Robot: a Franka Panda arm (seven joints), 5 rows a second.
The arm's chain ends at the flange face. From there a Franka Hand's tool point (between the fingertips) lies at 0.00 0.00 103.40 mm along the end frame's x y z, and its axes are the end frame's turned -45 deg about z.
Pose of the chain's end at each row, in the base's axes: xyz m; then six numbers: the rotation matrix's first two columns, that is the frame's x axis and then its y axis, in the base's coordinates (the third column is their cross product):
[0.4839 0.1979 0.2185 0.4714 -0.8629 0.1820 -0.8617 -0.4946 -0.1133]
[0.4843 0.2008 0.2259 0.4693 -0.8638 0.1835 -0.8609 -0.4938 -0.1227]
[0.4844 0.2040 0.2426 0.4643 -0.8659 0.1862 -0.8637 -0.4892 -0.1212]
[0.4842 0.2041 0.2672 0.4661 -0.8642 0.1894 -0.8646 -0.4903 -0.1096]
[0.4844 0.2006 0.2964 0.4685 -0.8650 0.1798 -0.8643 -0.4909 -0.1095]
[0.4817 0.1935 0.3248 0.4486 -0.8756 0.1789 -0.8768 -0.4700 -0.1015]
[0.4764 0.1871 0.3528 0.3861 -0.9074 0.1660 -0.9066 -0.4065 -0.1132]
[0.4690 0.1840 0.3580 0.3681 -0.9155 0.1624 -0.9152 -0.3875 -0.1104]
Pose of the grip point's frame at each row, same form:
[0.5033 0.1872 0.1175 0.9426 -0.2604 0.2088 -0.2760 -0.9599 0.0486]
[0.5046 0.1904 0.1250 0.9406 -0.2616 0.2165 -0.2769 -0.9600 0.0430]
[0.5047 0.1932 0.1418 0.9390 -0.2664 0.2174 -0.2824 -0.9582 0.0460]
[0.5036 0.1924 0.1663 0.9409 -0.2644 0.2114 -0.2818 -0.9578 0.0564]
[0.5033 0.1898 0.1953 0.9424 -0.2645 0.2046 -0.2799 -0.9588 0.0497]
[0.4996 0.1820 0.2236 0.9372 -0.2868 0.1983 -0.3028 -0.9515 0.0547]
[0.4940 0.1761 0.2515 0.9141 -0.3542 0.1974 -0.3680 -0.9291 0.0373]
[0.4860 0.1728 0.2566 0.9074 -0.3734 0.1929 -0.3869 -0.9214 0.0368]

